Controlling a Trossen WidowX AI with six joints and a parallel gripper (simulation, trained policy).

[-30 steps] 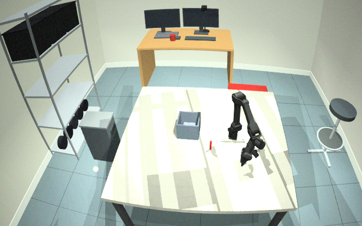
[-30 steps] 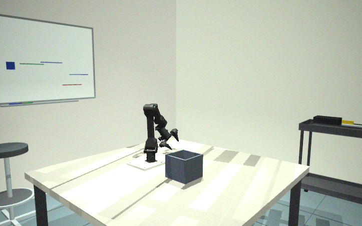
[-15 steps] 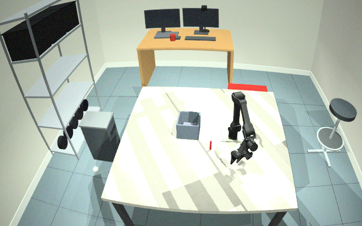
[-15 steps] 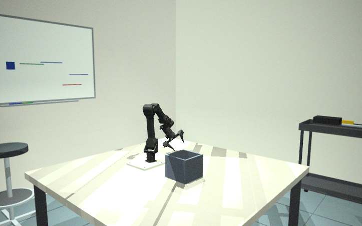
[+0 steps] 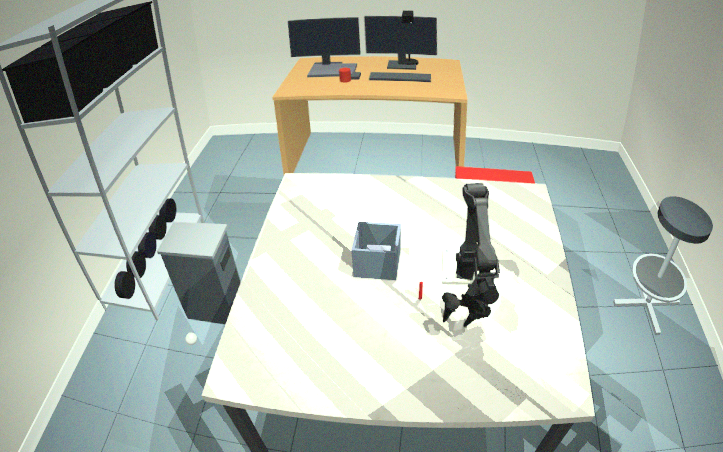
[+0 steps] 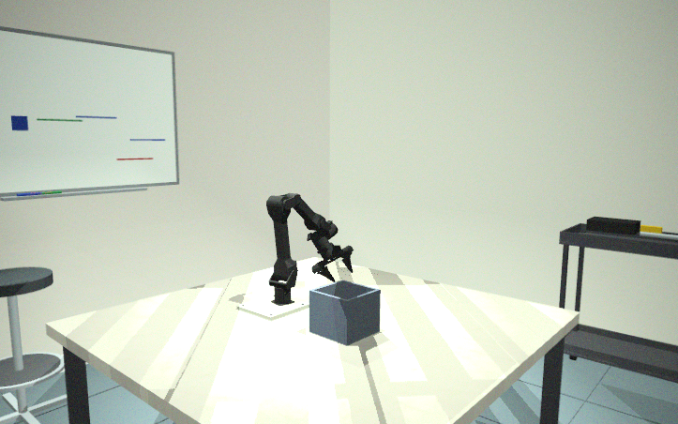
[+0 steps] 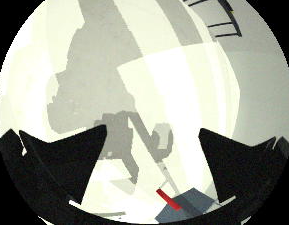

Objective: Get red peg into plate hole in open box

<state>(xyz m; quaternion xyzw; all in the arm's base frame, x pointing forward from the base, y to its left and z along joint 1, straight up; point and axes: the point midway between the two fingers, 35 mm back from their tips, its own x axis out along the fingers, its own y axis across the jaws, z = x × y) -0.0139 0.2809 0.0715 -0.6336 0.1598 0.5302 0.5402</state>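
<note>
My gripper tip is now 150 mm to the left of the red peg, 150 mm short of it and 20 mm above it. The rest, counted from my gripper tip: pale plate 340 mm ahead, 280 mm to the right, 10 mm below.
</note>
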